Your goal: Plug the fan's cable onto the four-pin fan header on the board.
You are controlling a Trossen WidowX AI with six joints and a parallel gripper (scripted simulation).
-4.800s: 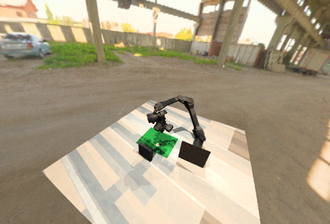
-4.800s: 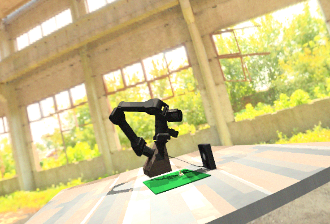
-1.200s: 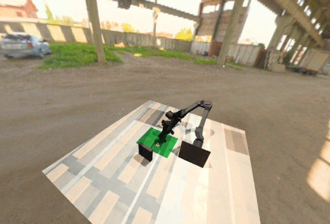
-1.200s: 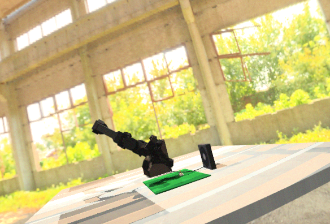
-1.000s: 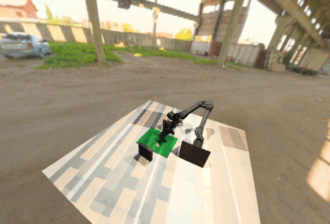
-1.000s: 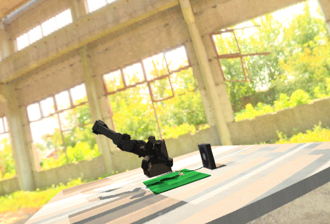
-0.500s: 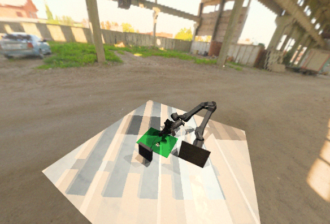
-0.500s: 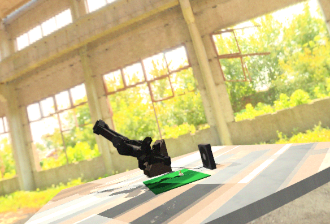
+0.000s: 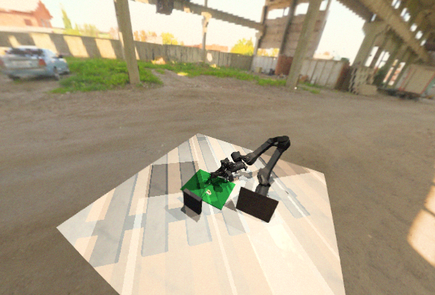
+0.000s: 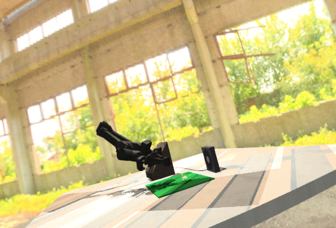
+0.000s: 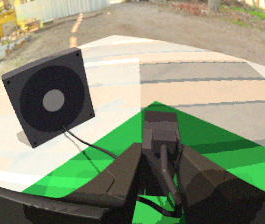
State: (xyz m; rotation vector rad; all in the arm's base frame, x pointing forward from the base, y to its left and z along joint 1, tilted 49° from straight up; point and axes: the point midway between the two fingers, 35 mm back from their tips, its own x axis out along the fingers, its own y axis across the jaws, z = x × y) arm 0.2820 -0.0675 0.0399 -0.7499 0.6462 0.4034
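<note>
My gripper tip is 2 cm short of the green board, 2 cm to the right of it and 13 cm above it. The rest, counted from my gripper tip: black fan (4 cm ahead, 20 cm to the left, 5 cm below); dark plug (1 cm below).
</note>
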